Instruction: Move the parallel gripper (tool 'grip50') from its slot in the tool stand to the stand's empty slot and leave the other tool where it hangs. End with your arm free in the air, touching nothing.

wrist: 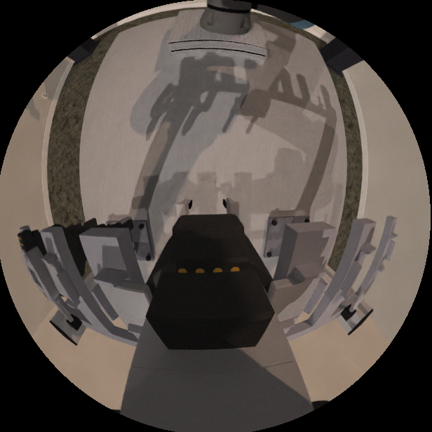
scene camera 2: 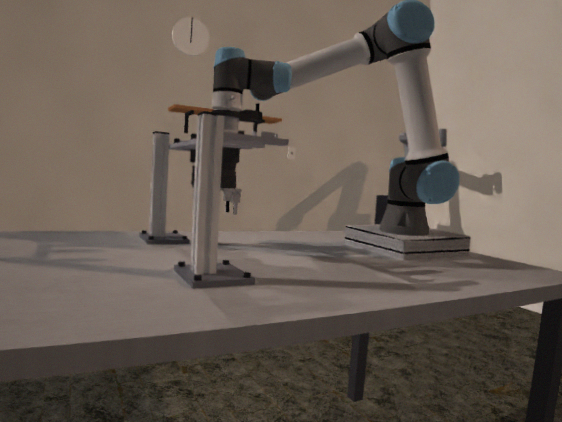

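Seen in the pictures: arm's base, link origin: (scene camera 2: 403, 231).
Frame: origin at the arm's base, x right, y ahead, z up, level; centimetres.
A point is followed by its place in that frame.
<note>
The tool stand (scene camera 2: 208, 200) @(x -19.5, y 69.9, z 9.0 cm) (wrist: 304, 250) has two posts and a grey crossbeam with slots. The parallel gripper (scene camera 2: 231, 206) (wrist: 208, 204) sits within the beam between two fork arms, fingers pointing down well above the table. Its black body fills the lower middle of the wrist view. The arm's wrist (scene camera 2: 228, 100) @(x 1.2, y 59.7, z 32.2 cm) is straight above it and appears seated on it; whether the coupling is locked cannot be told. Its fingers stand apart with nothing between them. The other tool (scene camera 2: 193, 172) @(x 29.1, y 59.9, z 14.4 cm) (wrist: 77, 250) hangs at the left in the wrist view. Openings between fork arms show at the right there.
An orange bar (scene camera 2: 187, 108) with black brackets runs level just above the stand's beam, beside the arm's wrist. The posts stand on bolted foot plates (scene camera 2: 227, 276) @(x -22.8, y 66.5, z -5.0 cm) (wrist: 270, 240). The robot's base block (scene camera 2: 435, 245) @(x -12.5, y -0.7, z -2.3 cm) (wrist: 217, 45) is on the same table (scene camera 2: 310, 300) @(x -37.0, y 56.8, z -6.2 cm).
</note>
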